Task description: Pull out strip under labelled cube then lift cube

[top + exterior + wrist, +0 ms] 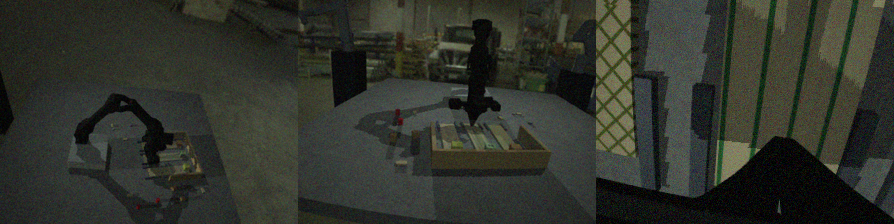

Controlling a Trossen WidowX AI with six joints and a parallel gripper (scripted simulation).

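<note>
Right now my gripper tip is 21 cm short of the labelled cube, 5 cm to the right of it and 2 cm below it.
</note>
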